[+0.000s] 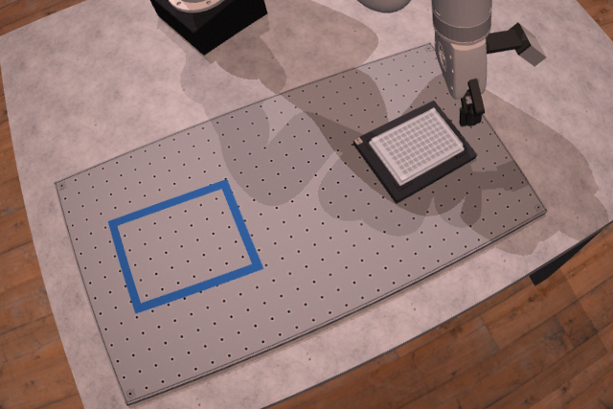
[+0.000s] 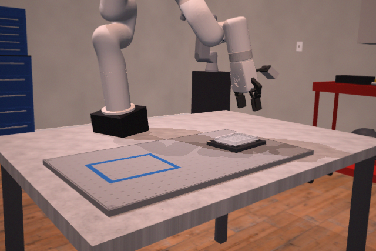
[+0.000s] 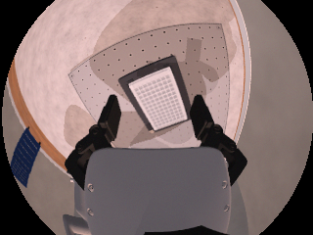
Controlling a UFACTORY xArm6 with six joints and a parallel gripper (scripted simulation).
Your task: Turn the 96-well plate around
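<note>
Right now my hand is 50 mm to the left of the 96-well plate and 110 mm above it. From my hand the other things lie so: plate nest N1: 50 mm to the right, 120 mm below; then small A1 mark: 40 mm behind, 140 mm to the right, 110 mm below.
</note>
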